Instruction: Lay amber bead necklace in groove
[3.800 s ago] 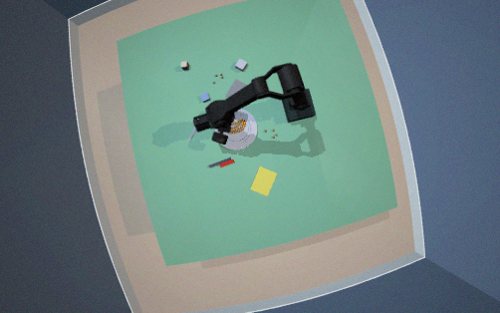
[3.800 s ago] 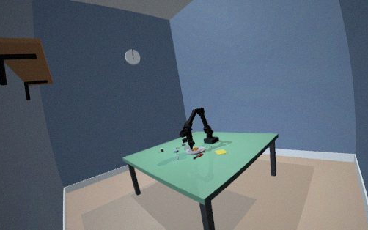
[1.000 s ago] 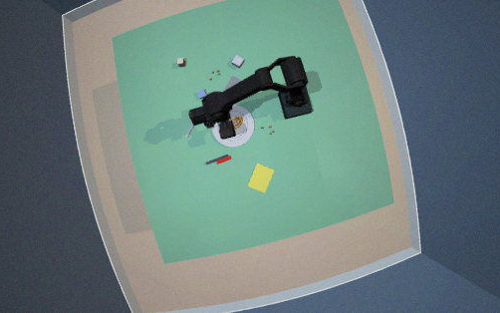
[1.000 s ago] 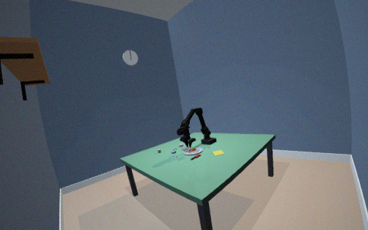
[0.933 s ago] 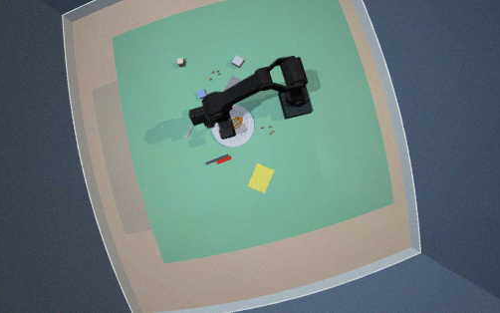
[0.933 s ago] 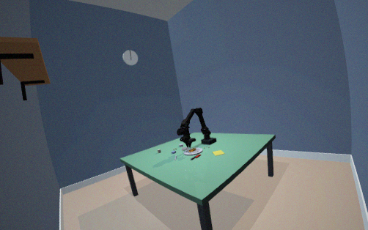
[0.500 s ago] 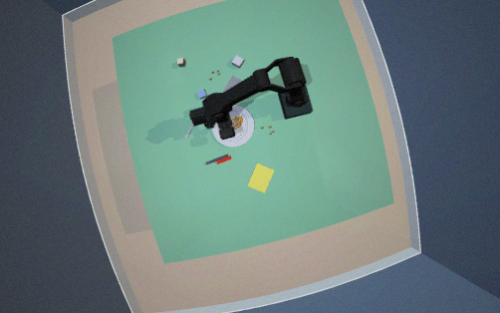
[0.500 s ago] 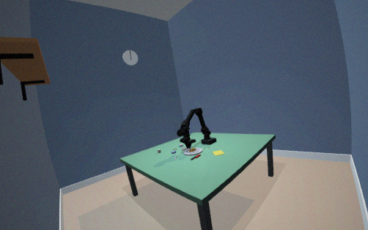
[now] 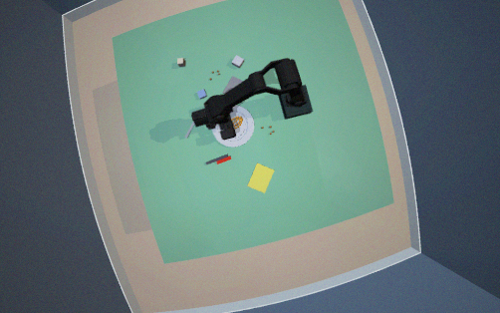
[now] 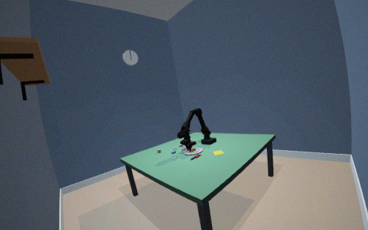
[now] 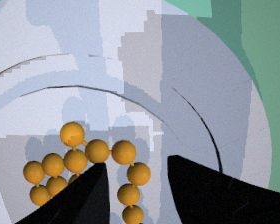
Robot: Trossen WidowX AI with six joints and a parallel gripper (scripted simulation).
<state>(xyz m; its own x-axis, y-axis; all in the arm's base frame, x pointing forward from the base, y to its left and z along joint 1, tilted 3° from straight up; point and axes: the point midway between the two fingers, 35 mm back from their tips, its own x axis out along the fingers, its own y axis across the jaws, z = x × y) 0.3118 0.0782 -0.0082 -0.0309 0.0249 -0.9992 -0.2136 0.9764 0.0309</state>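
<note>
The round grey bead board is 3 cm behind my gripper tip, 2 cm to the left of it and 1 cm below it. From my gripper tip the other things lie so: grey rod: 17 cm ahead, 2 cm to the left, 2 cm below; blue block: 14 cm to the right, 11 cm ahead, 1 cm below; grey plate: 16 cm to the right, 4 cm behind, 2 cm below.
</note>
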